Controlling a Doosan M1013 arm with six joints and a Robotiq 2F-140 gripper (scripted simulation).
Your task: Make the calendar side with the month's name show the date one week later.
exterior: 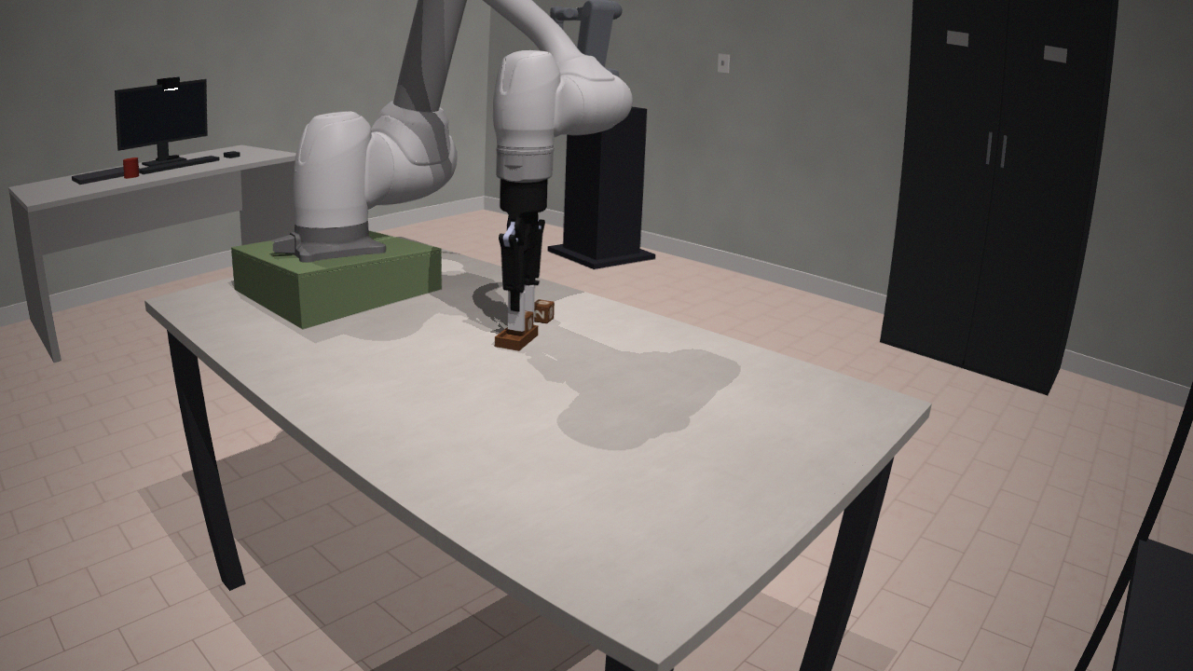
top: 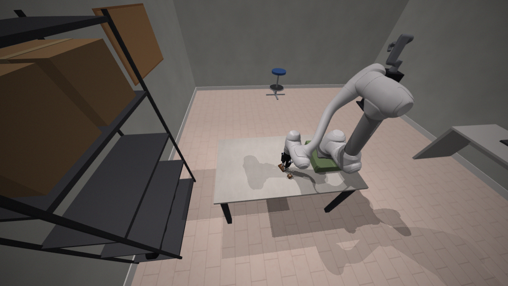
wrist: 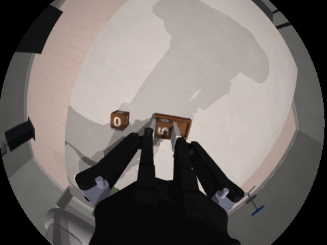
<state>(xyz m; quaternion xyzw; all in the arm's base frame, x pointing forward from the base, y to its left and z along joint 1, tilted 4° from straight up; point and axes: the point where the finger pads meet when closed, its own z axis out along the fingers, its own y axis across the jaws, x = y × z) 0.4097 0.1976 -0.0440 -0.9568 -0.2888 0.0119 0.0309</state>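
Right now my hand is 30 mm above the brown cube. Also, from my hand: brown tray (10 mm ahead, 20 mm to the right, 40 mm below).
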